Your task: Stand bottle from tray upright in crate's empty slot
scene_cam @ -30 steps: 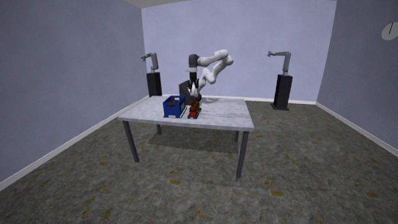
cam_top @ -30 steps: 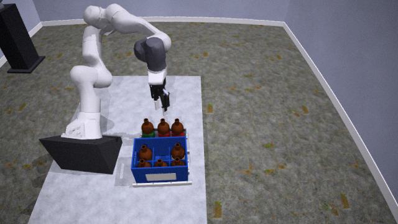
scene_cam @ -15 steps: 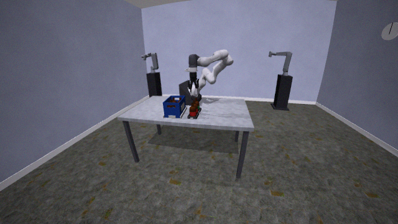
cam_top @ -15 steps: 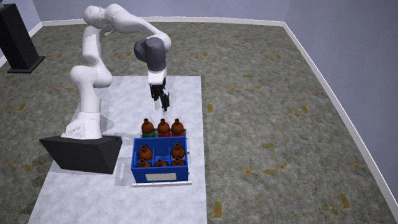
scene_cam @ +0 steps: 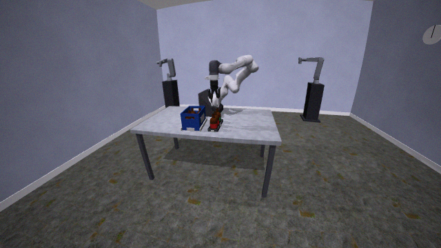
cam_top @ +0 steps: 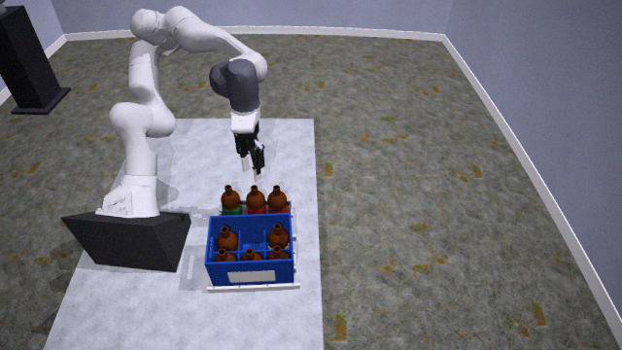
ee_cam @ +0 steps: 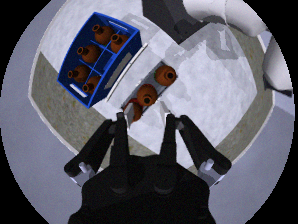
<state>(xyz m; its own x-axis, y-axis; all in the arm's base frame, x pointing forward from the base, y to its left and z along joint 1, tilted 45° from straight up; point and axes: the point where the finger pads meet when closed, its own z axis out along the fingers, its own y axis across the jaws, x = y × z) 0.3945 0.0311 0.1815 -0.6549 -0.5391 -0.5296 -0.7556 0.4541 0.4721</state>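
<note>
Right now my hand is 170 mm above the bottle. Also, from my hand: dark tray: 240 mm below; crate: 230 mm to the right, 170 mm below, 20 mm ahead.
</note>
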